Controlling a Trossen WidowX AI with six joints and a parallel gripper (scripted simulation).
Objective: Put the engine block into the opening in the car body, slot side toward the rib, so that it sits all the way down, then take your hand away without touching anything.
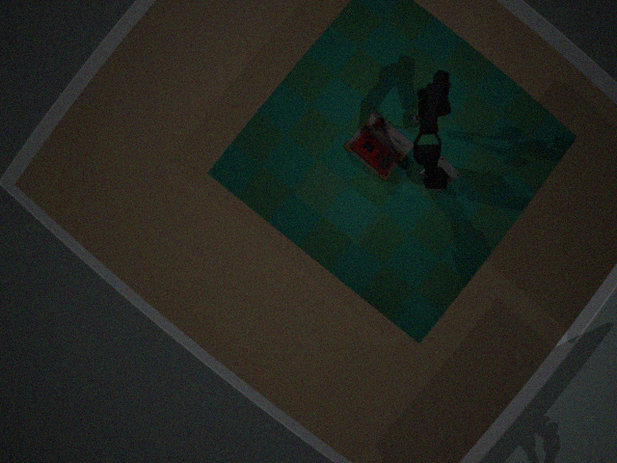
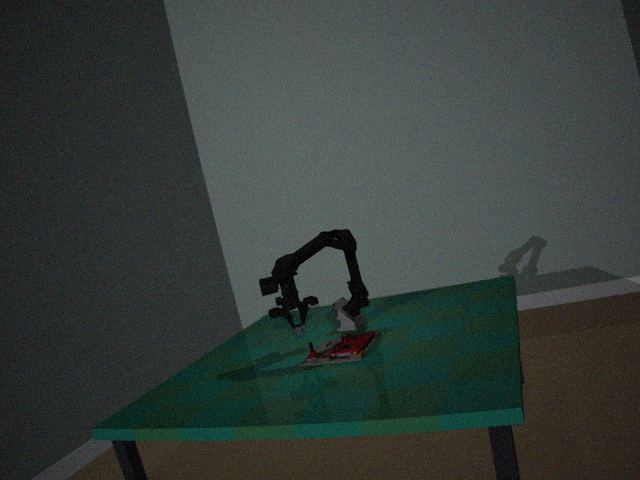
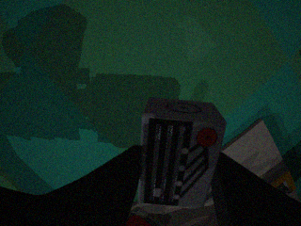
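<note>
The base plate lies 200 mm to the left of my gripper tip, 70 mm below it and 50 mm ahead of it. Round my gripper tip: dark upright peg (120 mm ahead, 110 mm to the left, 50 mm below); engine block (10 mm below).
</note>
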